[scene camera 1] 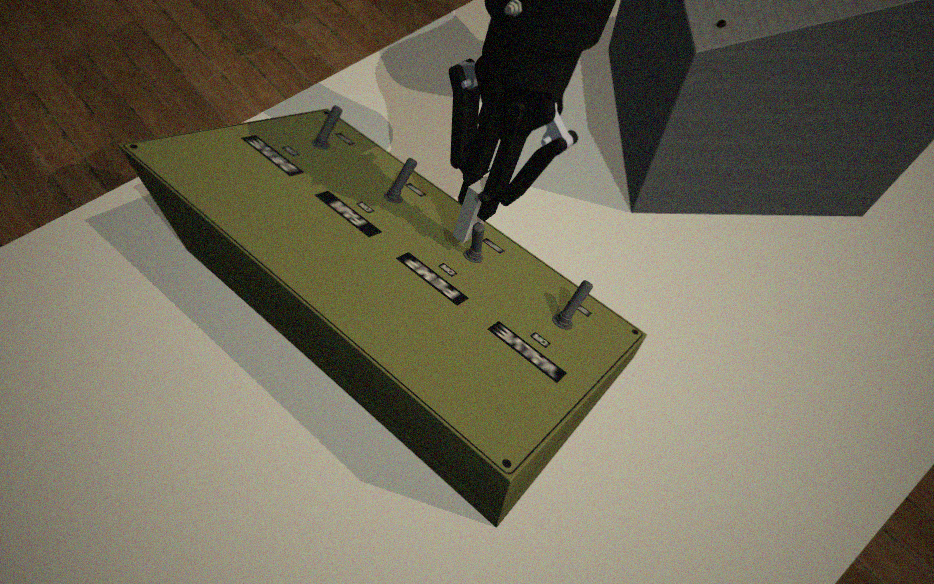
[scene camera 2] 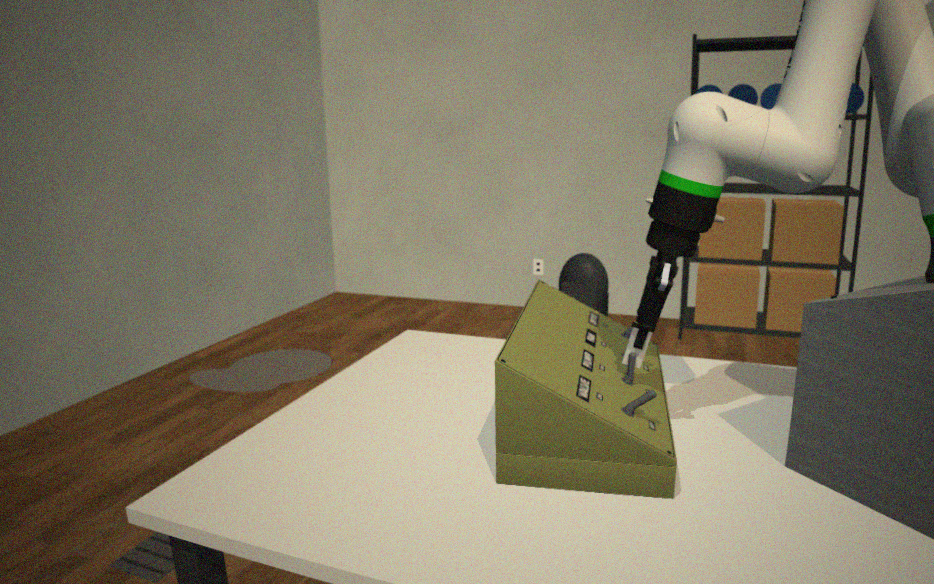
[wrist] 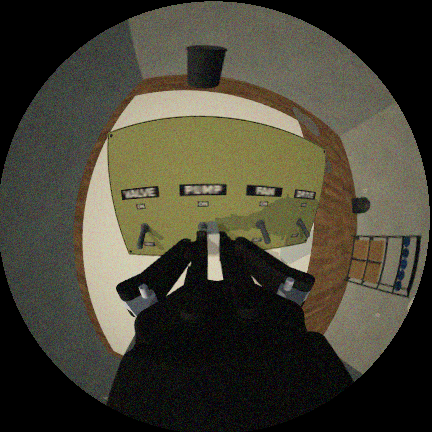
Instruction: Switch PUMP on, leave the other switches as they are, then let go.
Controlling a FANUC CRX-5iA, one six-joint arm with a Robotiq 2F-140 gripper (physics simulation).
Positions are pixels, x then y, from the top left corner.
Labels:
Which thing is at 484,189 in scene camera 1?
The gripper.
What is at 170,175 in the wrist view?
An olive switch panel.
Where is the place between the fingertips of the gripper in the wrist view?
211,229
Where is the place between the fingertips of the gripper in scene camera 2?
630,364

